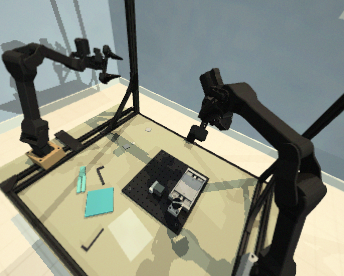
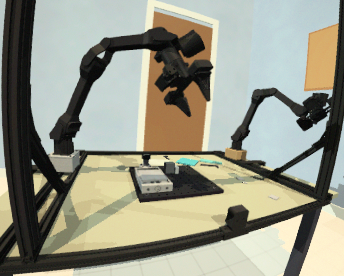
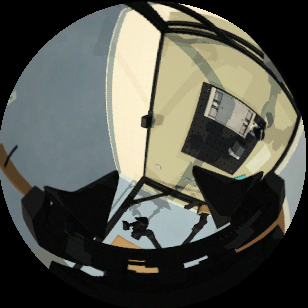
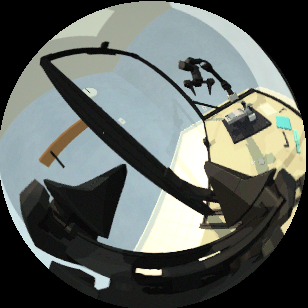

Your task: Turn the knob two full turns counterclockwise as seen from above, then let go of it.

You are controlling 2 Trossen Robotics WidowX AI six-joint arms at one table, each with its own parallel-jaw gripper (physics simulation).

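Frame: origin at the left arm's base, x ahead, y left, z up, level; centimetres.
Where they show: left gripper, fingertip midpoint: (image 1: 197, 122) (image 2: 198, 109) (image 3: 155, 171) (image 4: 202, 94); right gripper, fingertip midpoint: (image 1: 121, 67) (image 2: 321, 113) (image 3: 128, 219) (image 4: 166, 166); left arm's base, link origin: (image 2: 63, 153) (image 4: 230, 93); right arm's base, link origin: (image 1: 43, 150) (image 2: 236, 149) (image 3: 203, 213).
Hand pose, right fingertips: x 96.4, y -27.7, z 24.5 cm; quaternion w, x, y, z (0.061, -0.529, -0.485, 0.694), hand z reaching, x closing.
Note:
Each offset is from my right fingertips to the top centre of the thing. "pt": to the spot under its first point. Level surfaces: height alone.
The black knob {pt dy +27.9, dx -62.9, dz -23.8 cm} (image 1: 175, 204) (image 2: 146, 158) (image 3: 258, 131) (image 4: 244, 105) stands upright at one end of the pale device {dy +15.8, dx -61.8, dz -28.4 cm} (image 1: 189, 186) (image 2: 154, 180) (image 3: 231, 111), which sits on the black perforated board {dz -31.3 cm} (image 1: 141, 175) (image 2: 202, 189) (image 3: 199, 134). The knob is small here and its turn angle cannot be read. My left gripper (image 2: 198, 107) (image 3: 155, 171) is open and empty, high above the table and well apart from the knob. My right gripper (image 1: 120, 68) (image 4: 166, 166) is open and empty, raised on the far side from the knob.
A small grey block {pt dy +26.9, dx -52.1, dz -26.9 cm} (image 1: 156, 188) (image 2: 170, 168) stands on the board beside the device. A teal square {pt dy +45.2, dx -37.9, dz -31.6 cm} (image 1: 100, 202), a teal tool {dy +44.4, dx -22.4, dz -31.4 cm} (image 1: 81, 180), two dark L-shaped pieces {dy +36.9, dx -27.2, dz -31.8 cm} (image 1: 101, 176) {dy +54.0, dx -46.5, dz -32.0 cm} (image 1: 93, 240) and a white sheet {dy +44.2, dx -55.1, dz -32.1 cm} (image 1: 131, 235) lie on the table. Black frame bars edge it.

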